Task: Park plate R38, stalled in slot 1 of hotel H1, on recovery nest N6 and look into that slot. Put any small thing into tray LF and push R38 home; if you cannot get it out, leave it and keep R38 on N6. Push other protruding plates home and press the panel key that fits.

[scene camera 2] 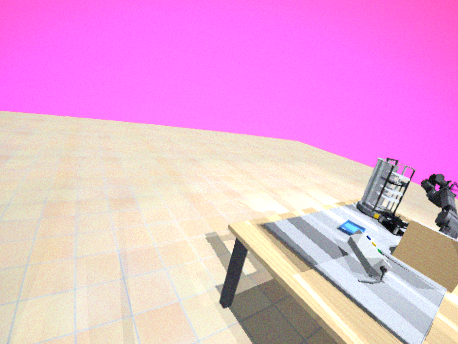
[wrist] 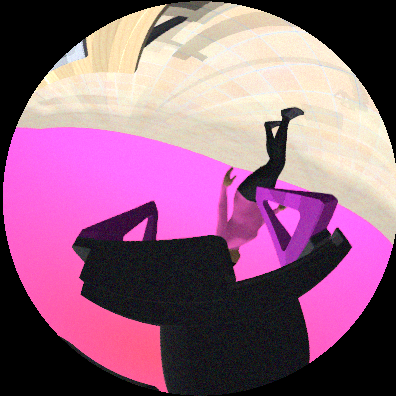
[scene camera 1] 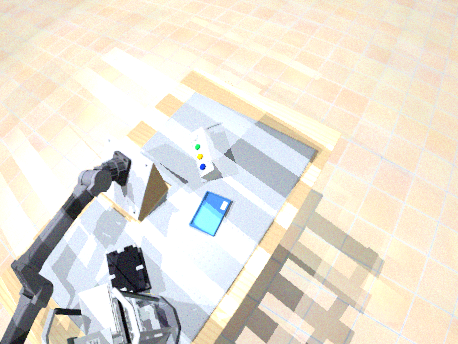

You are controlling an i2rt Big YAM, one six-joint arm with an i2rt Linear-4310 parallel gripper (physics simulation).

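Frame: origin at the arm's base, x ahead, y left, z up, level; centimetres.
Seen in the pictures: gripper, fingertip midpoint: (scene camera 2: 456,192) (wrist: 206,199); arm's base, link origin: (scene camera 2: 441,244) (scene camera 1: 121,168).
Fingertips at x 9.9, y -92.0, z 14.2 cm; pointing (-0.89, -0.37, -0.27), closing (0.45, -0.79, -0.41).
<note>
Pixels of each thing's top centre, then the offset from my fingertips to it. Level surfaces: height alone.
- grey plate hotel, top centre: (scene camera 1: 82,337) (scene camera 2: 397,160) dx +32.6, dy +52.0, dz +12.1 cm
- black notched nest, top centre: (scene camera 1: 123,269) (scene camera 2: 398,218) dx +15.2, dy +64.1, dz -20.3 cm
- shallow blue tray, top centre: (scene camera 1: 210,212) (scene camera 2: 353,227) dx +25.9, dy +100.0, dz -26.1 cm
- key panel, top centre: (scene camera 1: 203,147) (scene camera 2: 373,243) dx +9.3, dy +119.2, dz -19.5 cm
- striped grey mat, surface height: dz -27.9 cm
My gripper (wrist: 206,199) is open and empty, with its two purple fingers apart in the wrist view. The grey plate hotel (scene camera 1: 131,315) (scene camera 2: 374,186) stands at the table's end and is cut off at the bottom in scene camera 1. Several pale plates (scene camera 2: 392,192) show in it; slot numbers and R38 cannot be told. A black notched nest (scene camera 1: 128,270) (scene camera 2: 392,223) lies in front of the hotel; its label is unreadable. A shallow blue tray (scene camera 1: 207,217) (scene camera 2: 352,227) with a white label lies on the mat. The key panel (scene camera 1: 206,170) (scene camera 2: 367,255) has green, yellow and blue keys.
A large board (scene camera 1: 131,192) (scene camera 2: 427,252) leans beside the arm (scene camera 1: 62,220) (scene camera 2: 442,197). The striped grey mat (scene camera 1: 280,155) (scene camera 2: 310,240) lies on a wooden table (scene camera 1: 320,137) (scene camera 2: 280,280). A person in a pink top (wrist: 242,220) shows beyond the fingers in the wrist view.
</note>
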